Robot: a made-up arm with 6 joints. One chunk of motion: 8 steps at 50 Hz.
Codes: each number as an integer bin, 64 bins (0 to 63) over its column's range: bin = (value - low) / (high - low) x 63, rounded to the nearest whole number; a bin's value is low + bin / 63 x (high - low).
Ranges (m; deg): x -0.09..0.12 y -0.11..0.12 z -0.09..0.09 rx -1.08..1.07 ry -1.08..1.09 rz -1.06..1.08
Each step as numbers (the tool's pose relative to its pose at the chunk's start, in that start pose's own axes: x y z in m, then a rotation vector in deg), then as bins.
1 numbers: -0.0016 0.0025 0.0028 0.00 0.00 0.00
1 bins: 27 31 32 32 31 31
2 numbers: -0.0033 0.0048 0.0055 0.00 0.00 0.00
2 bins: 26 31 33 32 31 31
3 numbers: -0.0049 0.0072 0.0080 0.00 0.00 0.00
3 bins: 26 32 34 32 31 31
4 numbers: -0.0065 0.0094 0.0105 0.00 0.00 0.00
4 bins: 25 33 35 32 31 31
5 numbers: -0.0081 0.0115 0.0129 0.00 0.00 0.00
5 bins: 25 33 36 32 31 31
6 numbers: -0.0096 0.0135 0.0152 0.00 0.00 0.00
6 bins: 24 34 37 32 31 31
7 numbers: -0.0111 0.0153 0.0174 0.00 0.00 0.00
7 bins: 24 34 38 32 31 31
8 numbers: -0.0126 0.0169 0.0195 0.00 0.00 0.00
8 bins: 23 35 38 32 31 31
